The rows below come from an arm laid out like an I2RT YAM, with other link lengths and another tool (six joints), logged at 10 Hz.
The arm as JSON. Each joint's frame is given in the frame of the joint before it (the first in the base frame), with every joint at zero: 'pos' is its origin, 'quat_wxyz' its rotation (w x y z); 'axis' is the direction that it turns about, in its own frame. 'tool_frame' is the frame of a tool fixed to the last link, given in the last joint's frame.
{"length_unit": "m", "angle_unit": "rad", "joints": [
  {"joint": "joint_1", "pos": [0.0, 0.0, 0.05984], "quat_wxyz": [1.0, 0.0, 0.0, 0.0], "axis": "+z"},
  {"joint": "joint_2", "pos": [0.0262, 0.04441, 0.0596], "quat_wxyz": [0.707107, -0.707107, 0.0, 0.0], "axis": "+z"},
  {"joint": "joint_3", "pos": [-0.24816, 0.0, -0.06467], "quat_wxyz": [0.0, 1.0, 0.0, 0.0], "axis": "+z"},
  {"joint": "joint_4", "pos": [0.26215, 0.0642, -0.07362], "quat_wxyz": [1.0, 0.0, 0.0, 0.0], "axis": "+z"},
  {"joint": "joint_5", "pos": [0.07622, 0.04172, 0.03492], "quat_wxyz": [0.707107, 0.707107, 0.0, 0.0], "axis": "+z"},
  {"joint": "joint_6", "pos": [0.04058, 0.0, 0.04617], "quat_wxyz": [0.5, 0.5, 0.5, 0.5], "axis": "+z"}
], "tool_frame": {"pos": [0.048, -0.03, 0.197], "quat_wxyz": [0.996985, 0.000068, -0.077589, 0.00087]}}
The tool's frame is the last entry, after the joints.
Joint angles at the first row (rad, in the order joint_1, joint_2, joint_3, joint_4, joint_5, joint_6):
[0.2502 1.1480 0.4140 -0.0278 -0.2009 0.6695]
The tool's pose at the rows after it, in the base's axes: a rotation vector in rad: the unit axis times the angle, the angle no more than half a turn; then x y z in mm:
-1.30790, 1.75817, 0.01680, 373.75, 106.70, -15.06
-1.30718, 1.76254, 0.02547, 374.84, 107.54, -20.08
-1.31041, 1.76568, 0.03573, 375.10, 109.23, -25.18
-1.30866, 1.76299, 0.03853, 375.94, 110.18, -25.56
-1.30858, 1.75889, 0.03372, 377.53, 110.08, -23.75
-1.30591, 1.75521, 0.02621, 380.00, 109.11, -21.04
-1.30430, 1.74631, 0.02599, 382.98, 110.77, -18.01
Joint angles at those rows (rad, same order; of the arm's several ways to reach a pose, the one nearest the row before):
[0.2451 1.1742 0.4140 -0.0035 -0.2094 0.6700]
[0.2424 1.2011 0.4141 0.0178 -0.2159 0.6716]
[0.2424 1.2261 0.4141 0.0360 -0.2224 0.6720]
[0.2424 1.2321 0.4141 0.0445 -0.2254 0.6734]
[0.2424 1.2318 0.4172 0.0454 -0.2235 0.6715]
[0.2401 1.2310 0.4225 0.0453 -0.2209 0.6696]
[0.2407 1.2347 0.4302 0.0494 -0.2236 0.6693]

